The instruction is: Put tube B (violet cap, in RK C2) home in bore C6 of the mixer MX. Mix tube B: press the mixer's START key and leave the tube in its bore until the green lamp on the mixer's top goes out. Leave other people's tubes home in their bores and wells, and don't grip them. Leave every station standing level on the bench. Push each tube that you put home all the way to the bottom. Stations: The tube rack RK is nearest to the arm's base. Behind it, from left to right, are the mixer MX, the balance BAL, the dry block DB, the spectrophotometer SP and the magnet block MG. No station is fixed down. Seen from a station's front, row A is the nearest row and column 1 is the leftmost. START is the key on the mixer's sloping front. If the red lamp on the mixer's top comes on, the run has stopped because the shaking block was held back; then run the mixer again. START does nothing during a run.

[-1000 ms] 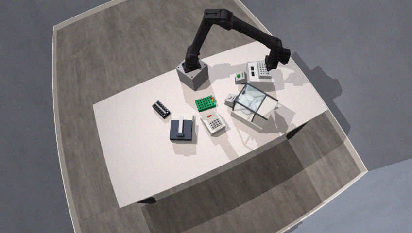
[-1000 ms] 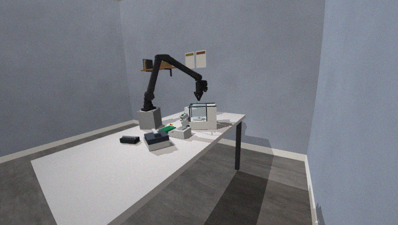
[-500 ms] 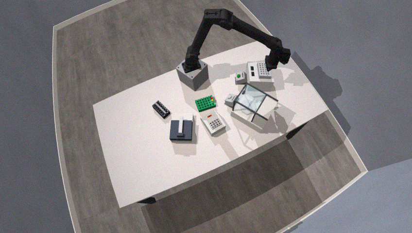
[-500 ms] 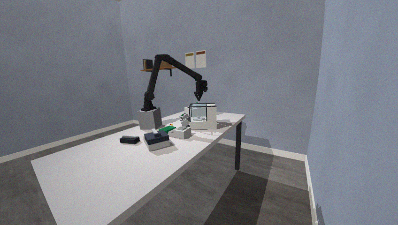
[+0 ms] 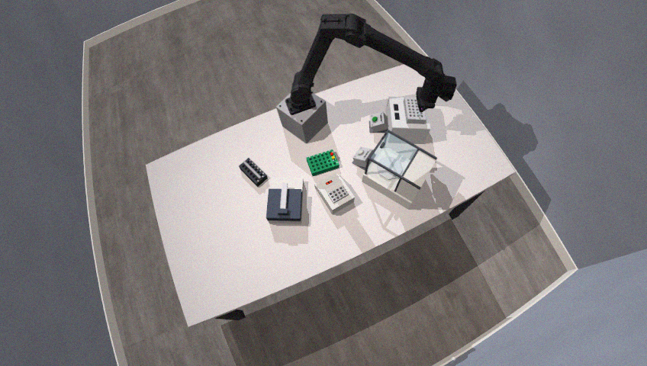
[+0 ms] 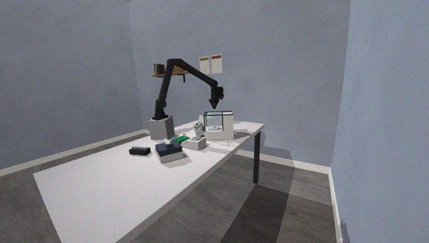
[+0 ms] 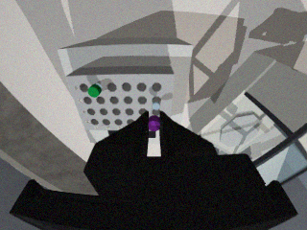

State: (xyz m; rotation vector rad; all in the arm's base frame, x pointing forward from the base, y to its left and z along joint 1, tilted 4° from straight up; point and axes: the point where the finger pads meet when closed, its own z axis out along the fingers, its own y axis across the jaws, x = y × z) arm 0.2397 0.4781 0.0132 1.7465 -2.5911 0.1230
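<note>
My hand is 2 cm above the violet-capped tube B. From my hand the other things lie so: green start key (16 cm to the right, 15 cm below, 11 cm behind); grey bore block (6 cm below, 4 cm behind); red-capped tube (42 cm to the right, 19 cm below, 2 cm behind).
</note>
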